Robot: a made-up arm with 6 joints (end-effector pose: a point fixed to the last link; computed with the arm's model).
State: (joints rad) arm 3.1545 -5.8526 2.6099 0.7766 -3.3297 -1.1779
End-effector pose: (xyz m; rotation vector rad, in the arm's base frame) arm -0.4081 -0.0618 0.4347 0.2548 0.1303 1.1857
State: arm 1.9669 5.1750 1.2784 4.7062 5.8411 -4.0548
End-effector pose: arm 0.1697 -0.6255 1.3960 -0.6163 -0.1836 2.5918
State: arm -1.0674 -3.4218 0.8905 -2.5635 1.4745 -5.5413
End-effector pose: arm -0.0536 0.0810 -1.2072 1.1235 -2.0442 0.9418
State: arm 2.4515 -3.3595 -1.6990 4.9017 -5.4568 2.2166
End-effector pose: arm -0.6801 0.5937 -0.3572 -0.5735 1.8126 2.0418
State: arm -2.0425 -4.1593 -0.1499 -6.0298 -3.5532 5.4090
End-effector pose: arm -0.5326 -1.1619 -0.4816 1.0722 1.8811 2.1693
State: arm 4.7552 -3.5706 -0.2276 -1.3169 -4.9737 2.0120
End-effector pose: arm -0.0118 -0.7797 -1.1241 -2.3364 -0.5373 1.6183
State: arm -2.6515 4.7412 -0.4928 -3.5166 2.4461 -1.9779
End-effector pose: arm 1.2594 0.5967 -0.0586 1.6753 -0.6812 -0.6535
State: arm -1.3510 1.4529 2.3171 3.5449 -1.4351 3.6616
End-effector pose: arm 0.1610 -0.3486 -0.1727 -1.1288 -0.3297 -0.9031
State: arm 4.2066 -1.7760 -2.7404 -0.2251 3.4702 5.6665
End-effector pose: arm 0.1667 0.1960 -0.0201 -1.0653 -0.8479 -2.2248
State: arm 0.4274 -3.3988 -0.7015 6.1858 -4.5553 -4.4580
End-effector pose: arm 0.6404 0.3300 -1.0583 -1.7177 -2.0938 1.0492
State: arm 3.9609 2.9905 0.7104 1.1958 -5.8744 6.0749
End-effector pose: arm 0.2591 0.1611 -1.2643 -2.6141 0.3702 -1.0139
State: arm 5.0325 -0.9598 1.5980 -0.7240 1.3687 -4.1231
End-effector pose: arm -0.0892 0.2122 1.2689 1.7748 -0.5366 -0.1775
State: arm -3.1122 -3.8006 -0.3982 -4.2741 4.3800 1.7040
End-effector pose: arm -1.0865 0.0057 -0.7979 -1.5211 -1.5552 -1.7207
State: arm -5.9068 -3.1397 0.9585 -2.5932 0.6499 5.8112
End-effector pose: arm -0.5648 -0.2083 -1.1016 2.6562 0.6202 -0.4446
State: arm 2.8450 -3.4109 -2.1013 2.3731 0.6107 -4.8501
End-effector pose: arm -0.7298 0.1373 -0.0113 0.2014 -0.4702 0.5190
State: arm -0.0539 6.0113 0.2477 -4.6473 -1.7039 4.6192
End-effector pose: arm -0.2450 -0.0372 1.7557 1.7010 0.0708 -0.0406
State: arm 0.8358 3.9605 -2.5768 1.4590 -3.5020 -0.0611
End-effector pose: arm -0.0844 0.0221 -0.2390 1.5946 -0.9543 -0.7986
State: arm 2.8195 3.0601 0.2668 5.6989 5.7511 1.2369
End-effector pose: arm 0.0083 -0.0773 -1.3861 2.4534 -1.3436 -0.2953
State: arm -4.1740 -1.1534 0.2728 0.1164 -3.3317 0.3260
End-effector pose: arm 0.5964 -1.0885 0.9887 -1.9693 1.3927 1.3205
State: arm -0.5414 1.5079 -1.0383 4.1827 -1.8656 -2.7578
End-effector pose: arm 1.0959 -0.5157 0.8688 0.1798 2.1988 0.9061
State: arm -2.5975 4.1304 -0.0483 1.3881 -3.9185 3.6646
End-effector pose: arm 1.1121 0.5445 -0.5892 1.0133 -0.1206 0.0622
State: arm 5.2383 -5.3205 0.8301 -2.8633 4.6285 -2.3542
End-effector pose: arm 0.7415 -1.1379 0.4987 -2.2704 -1.7077 -0.4545
